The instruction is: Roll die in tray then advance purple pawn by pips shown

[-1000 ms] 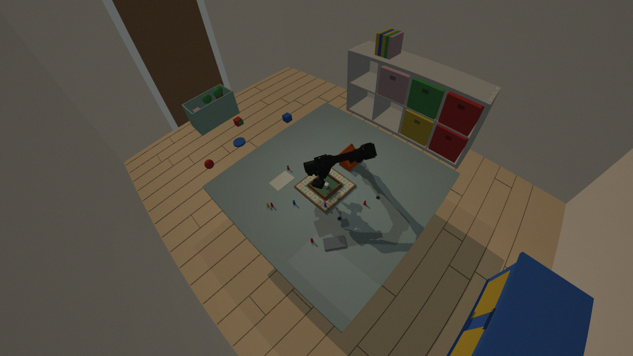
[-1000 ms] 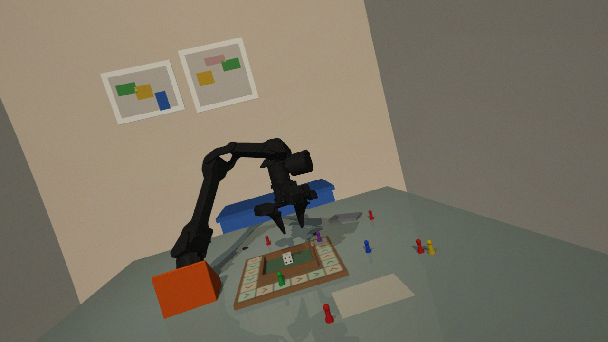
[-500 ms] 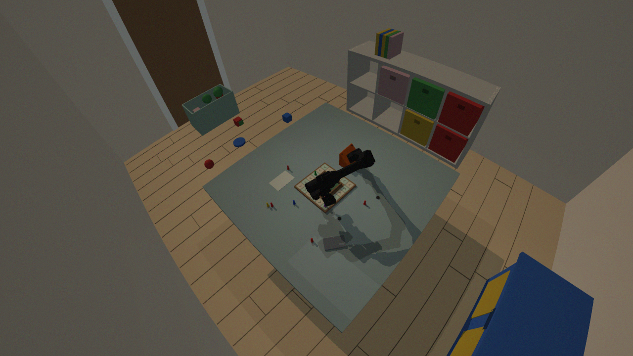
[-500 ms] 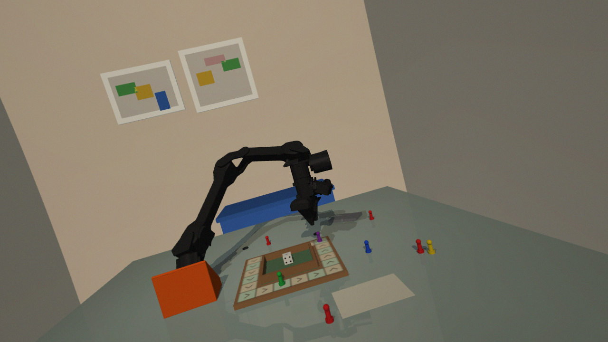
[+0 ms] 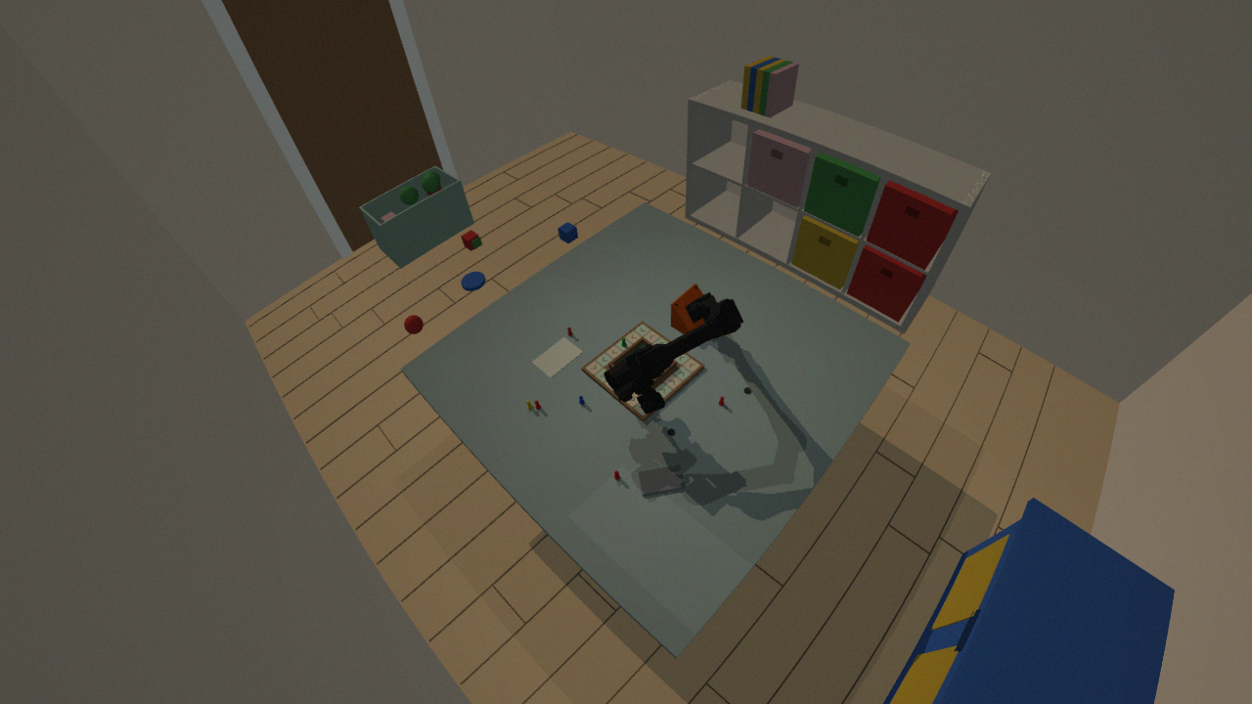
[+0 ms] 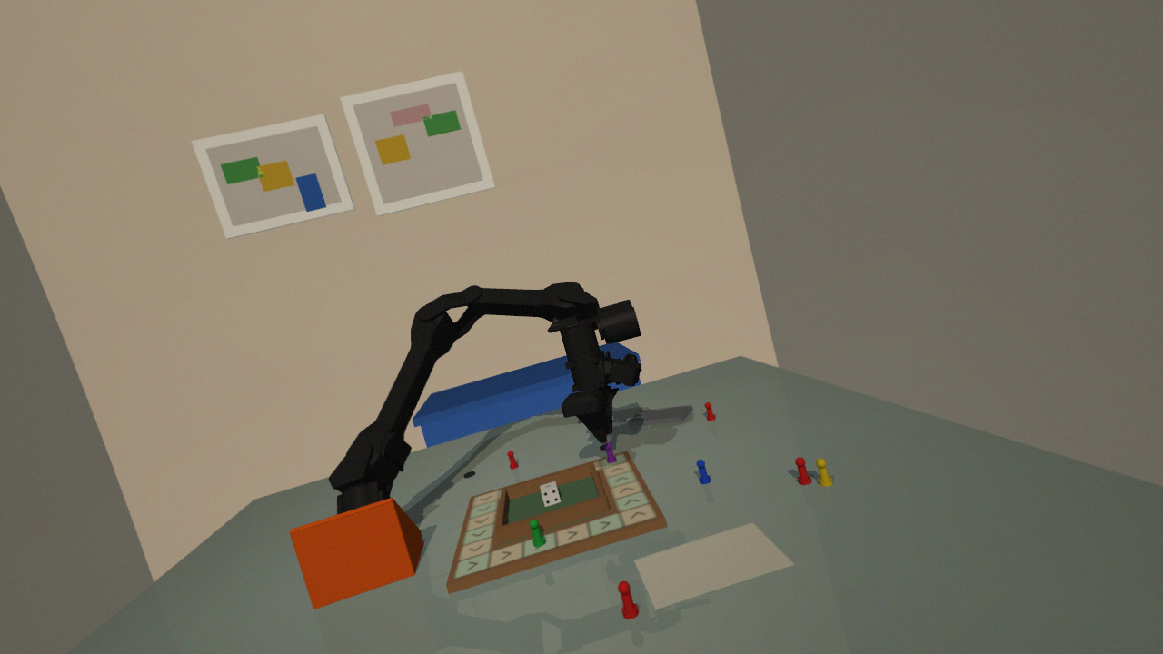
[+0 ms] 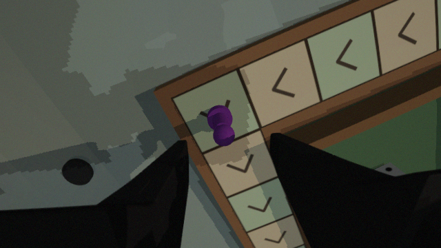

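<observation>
The purple pawn is 30 mm below my gripper tip. Round my gripper tip: green tray: 110 mm behind, 110 mm to the right, 50 mm below; then die: 110 mm behind, 100 mm to the right, 30 mm below; then blue pawn: 120 mm ahead, 150 mm to the right, 40 mm below.
</observation>
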